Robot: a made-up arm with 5 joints. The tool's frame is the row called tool. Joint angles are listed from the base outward.
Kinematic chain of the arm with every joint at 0, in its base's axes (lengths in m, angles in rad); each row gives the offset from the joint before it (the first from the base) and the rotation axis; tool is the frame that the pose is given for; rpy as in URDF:
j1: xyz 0 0 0.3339 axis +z
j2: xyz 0 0 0 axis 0 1 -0.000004
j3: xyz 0.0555 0 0.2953 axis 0 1 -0.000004
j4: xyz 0.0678 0 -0.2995 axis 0 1 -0.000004
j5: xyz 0.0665 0 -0.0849 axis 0 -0.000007 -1
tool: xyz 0 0 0 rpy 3.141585 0 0
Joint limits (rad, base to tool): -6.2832..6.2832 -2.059..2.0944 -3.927..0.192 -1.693..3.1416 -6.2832..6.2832
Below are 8 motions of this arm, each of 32 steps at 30 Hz.
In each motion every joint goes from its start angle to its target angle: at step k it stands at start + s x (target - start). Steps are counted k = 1, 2, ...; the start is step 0. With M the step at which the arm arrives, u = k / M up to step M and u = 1 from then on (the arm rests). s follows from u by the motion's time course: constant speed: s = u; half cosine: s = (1 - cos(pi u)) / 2; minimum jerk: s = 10 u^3 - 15 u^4 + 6 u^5.
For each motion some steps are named. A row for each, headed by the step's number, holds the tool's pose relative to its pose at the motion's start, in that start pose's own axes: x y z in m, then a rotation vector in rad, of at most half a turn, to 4 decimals.
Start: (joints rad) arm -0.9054 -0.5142 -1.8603 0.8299 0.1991
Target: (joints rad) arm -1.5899 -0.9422 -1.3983 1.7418 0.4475
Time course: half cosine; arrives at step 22
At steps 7, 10, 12, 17, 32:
7: -0.0279 0.0272 -0.0144 -0.2010 -0.1760 0.0779
10: -0.0569 0.0471 -0.0316 -0.3797 -0.3184 0.1714
12: -0.0800 0.0584 -0.0460 -0.5081 -0.4139 0.2523
17: -0.1356 0.0724 -0.0804 -0.7818 -0.6013 0.4642
32: -0.1594 0.0737 -0.0944 -0.8877 -0.6689 0.5622

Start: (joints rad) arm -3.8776 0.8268 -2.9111 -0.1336 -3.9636
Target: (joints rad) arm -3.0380 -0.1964 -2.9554 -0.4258 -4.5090
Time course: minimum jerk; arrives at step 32
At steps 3, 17, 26, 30, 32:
3: -0.0058 -0.0018 -0.0007 0.0039 -0.0101 -0.0003
17: -0.3101 -0.2347 -0.1831 0.4736 -0.6199 0.1220
26: -0.2789 -0.4434 -0.3694 0.9415 -0.7592 0.3699
30: -0.2611 -0.4650 -0.3891 0.9986 -0.7550 0.4064
32: -0.2602 -0.4660 -0.3900 1.0013 -0.7546 0.4082

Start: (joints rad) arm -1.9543 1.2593 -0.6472 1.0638 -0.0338
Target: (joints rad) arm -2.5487 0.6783 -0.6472 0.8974 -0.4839
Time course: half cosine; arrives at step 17
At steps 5, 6, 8, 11, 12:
5: -0.0138 0.0145 -0.0346 0.1062 0.1572 -0.0928
6: -0.0205 0.0224 -0.0472 0.1445 0.2217 -0.1243
8: -0.0380 0.0447 -0.0725 0.2226 0.3712 -0.1836
11: -0.0705 0.0882 -0.1009 0.3176 0.6068 -0.2411
12: -0.0812 0.1026 -0.1064 0.3394 0.6764 -0.2500

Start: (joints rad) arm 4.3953 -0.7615 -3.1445 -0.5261 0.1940
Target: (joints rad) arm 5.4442 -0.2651 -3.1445 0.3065 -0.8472
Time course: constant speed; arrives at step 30
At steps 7, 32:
7: -0.0672 0.1307 -0.0342 -0.2447 -0.2917 -0.1364
32: -0.3321 0.2699 -0.3119 -0.2293 -1.2897 0.0281

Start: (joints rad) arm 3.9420 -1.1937 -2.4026 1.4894 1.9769
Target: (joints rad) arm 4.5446 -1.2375 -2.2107 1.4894 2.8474
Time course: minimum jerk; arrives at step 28
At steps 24, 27, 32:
24: 0.2041 -0.0364 0.0942 -0.5081 -0.2639 1.0915
27: 0.2081 -0.0361 0.0975 -0.5240 -0.2660 1.1150
32: 0.2081 -0.0361 0.0975 -0.5243 -0.2660 1.1154

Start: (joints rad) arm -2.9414 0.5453 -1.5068 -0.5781 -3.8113
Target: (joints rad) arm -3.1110 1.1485 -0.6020 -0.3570 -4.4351
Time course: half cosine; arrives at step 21
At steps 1, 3, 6, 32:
1: 0.0034 0.0020 0.0005 -0.0053 0.0081 -0.0034
3: 0.0301 0.0177 0.0034 -0.0477 0.0716 -0.0302
6: 0.1135 0.0667 -0.0001 -0.1933 0.2640 -0.1102
32: 0.4163 0.2772 -0.3164 -1.3728 1.0630 -0.3096

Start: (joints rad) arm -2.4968 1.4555 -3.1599 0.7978 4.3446
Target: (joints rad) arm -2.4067 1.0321 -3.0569 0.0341 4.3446
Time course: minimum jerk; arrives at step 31
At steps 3, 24, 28, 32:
3: -0.0002 0.0020 -0.0018 -0.0081 -0.0025 -0.0004
24: -0.0110 0.1640 -0.2619 -0.9611 -0.2789 -0.0142
28: -0.0106 0.1700 -0.2849 -1.0365 -0.2996 -0.0118
32: -0.0106 0.1706 -0.2875 -1.0447 -0.3018 -0.0115

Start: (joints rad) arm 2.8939 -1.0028 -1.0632 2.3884 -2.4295
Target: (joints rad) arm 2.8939 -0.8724 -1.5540 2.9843 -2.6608
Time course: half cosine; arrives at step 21
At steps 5, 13, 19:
5: 0.0101 -0.0087 -0.0098 0.0202 0.0241 -0.0309
13: 0.0540 -0.0466 -0.0441 0.0952 0.1297 -0.1576
19: 0.0787 -0.0679 -0.0581 0.1301 0.1906 -0.2252

